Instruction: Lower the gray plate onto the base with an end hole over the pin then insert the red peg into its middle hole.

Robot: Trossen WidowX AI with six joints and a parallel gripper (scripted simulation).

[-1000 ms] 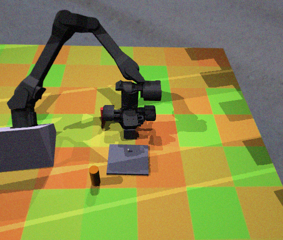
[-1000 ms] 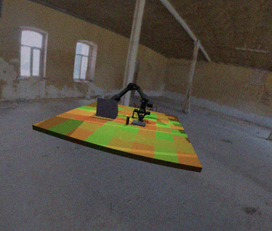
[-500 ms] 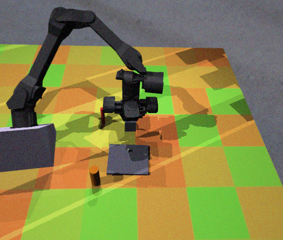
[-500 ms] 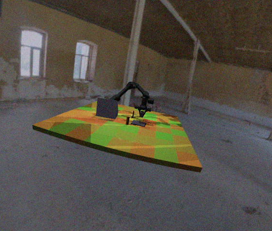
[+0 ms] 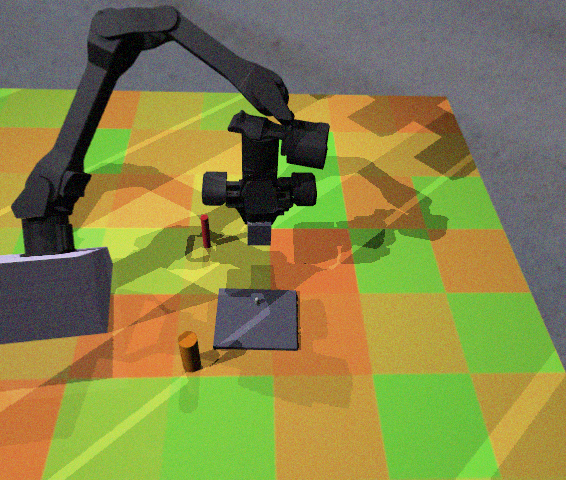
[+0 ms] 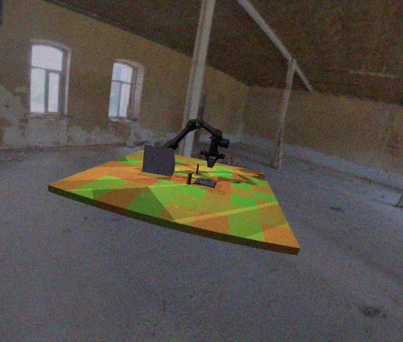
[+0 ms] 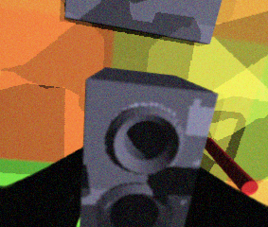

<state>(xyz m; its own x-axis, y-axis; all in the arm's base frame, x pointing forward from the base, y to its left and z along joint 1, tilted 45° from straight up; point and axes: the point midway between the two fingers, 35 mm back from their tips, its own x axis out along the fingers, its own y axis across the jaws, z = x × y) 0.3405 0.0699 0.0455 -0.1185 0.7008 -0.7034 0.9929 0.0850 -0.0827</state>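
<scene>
Right now my gripper tip is 120 mm to the left of the dark square base and 90 mm above it. Also, from my gripper tip: orange cylinder (110 mm behind, 220 mm to the right, 60 mm below); then gray plate (30 mm above); then red peg (100 mm behind, 30 mm to the left, 60 mm below).
</scene>
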